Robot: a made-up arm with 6 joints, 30 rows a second.
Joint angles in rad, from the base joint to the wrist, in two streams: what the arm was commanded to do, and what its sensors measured. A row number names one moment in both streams.
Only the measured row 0 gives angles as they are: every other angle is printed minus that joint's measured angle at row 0.
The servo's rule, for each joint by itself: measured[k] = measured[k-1] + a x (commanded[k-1-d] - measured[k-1]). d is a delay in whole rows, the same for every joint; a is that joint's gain. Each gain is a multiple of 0.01, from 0.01 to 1. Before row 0 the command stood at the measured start. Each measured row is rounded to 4 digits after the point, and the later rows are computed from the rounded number. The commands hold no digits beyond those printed.
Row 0, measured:
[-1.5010, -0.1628, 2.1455, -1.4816, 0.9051, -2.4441]
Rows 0 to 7, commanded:
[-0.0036, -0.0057, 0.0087, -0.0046, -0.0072, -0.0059]
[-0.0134, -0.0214, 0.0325, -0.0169, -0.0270, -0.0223]
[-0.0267, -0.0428, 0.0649, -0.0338, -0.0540, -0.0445]
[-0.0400, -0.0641, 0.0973, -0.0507, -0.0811, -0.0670]
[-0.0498, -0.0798, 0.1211, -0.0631, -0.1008, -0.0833]
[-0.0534, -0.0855, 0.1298, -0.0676, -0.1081, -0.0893]
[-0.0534, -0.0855, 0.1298, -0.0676, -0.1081, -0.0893]
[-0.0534, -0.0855, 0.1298, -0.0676, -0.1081, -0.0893]
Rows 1 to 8, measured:
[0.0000, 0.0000, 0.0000, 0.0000, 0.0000, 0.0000]
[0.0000, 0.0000, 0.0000, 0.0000, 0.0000, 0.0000]
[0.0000, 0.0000, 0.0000, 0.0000, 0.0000, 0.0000]
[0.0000, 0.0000, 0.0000, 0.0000, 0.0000, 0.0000]
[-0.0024, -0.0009, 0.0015, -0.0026, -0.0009, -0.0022]
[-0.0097, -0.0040, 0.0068, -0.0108, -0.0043, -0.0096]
[-0.0209, -0.0098, 0.0167, -0.0239, -0.0108, -0.0225]
[-0.0335, -0.0179, 0.0304, -0.0392, -0.0199, -0.0390]
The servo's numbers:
d 4
a 0.66 0.15 0.17 0.57 0.13 0.37

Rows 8 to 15, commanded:
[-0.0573, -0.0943, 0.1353, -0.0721, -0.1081, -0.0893]
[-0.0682, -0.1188, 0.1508, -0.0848, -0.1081, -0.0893]
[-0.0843, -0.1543, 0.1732, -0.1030, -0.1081, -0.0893]
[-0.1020, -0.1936, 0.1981, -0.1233, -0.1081, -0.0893]
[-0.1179, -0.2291, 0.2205, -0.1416, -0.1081, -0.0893]
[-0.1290, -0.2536, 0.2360, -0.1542, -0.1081, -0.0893]
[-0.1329, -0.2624, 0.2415, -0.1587, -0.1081, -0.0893]
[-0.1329, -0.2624, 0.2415, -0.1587, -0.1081, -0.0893]
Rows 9 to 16, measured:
[-0.0443, -0.0272, 0.0458, -0.0528, -0.0304, -0.0554]
[-0.0503, -0.0359, 0.0601, -0.0612, -0.0405, -0.0679]
[-0.0523, -0.0433, 0.0719, -0.0648, -0.0493, -0.0758]
[-0.0530, -0.0496, 0.0817, -0.0664, -0.0569, -0.0808]
[-0.0558, -0.0563, 0.0908, -0.0696, -0.0636, -0.0839]
[-0.0640, -0.0657, 0.1010, -0.0783, -0.0694, -0.0859]
[-0.0774, -0.0790, 0.1133, -0.0924, -0.0744, -0.0872]
[-0.0936, -0.0962, 0.1277, -0.1100, -0.0788, -0.0880]

